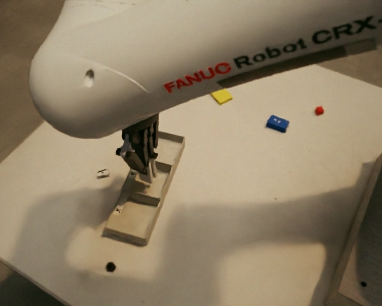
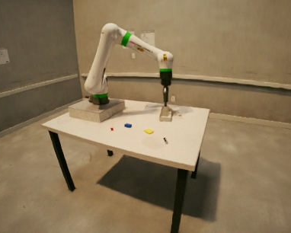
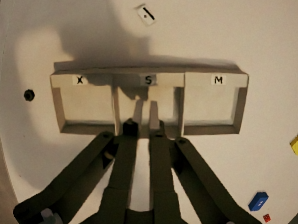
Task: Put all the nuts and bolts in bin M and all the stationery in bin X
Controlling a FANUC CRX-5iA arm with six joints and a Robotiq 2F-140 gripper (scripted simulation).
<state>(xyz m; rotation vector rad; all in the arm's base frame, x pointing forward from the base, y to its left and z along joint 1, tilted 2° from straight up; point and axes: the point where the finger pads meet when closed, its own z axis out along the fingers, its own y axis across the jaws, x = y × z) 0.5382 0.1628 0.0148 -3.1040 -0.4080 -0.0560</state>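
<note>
Now: hand 60 mm above the pale bin. Round my hand: yellow pad: 310 mm to the right, 70 mm below, 30 mm ahead; then grey item: 100 mm ahead, 70 mm below, 40 mm to the left; then black nut: 180 mm to the left, 70 mm below, 50 mm behind.
</note>
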